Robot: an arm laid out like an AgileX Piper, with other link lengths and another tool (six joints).
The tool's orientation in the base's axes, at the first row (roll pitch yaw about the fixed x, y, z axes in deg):
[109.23, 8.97, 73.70]
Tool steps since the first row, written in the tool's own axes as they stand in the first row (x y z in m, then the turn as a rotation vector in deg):
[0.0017, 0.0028, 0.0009, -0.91, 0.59, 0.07]
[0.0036, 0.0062, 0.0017, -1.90, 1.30, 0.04]
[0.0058, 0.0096, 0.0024, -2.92, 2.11, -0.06]
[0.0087, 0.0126, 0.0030, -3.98, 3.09, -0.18]
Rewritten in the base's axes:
[0.0023, 0.0015, 0.0021, 0.02, -0.86, 0.67]
[0.0047, 0.0032, 0.0047, -0.03, -1.75, 1.50]
[0.0072, 0.0052, 0.0073, -0.11, -2.65, 2.44]
[0.0096, 0.0079, 0.0094, -0.16, -3.57, 3.56]

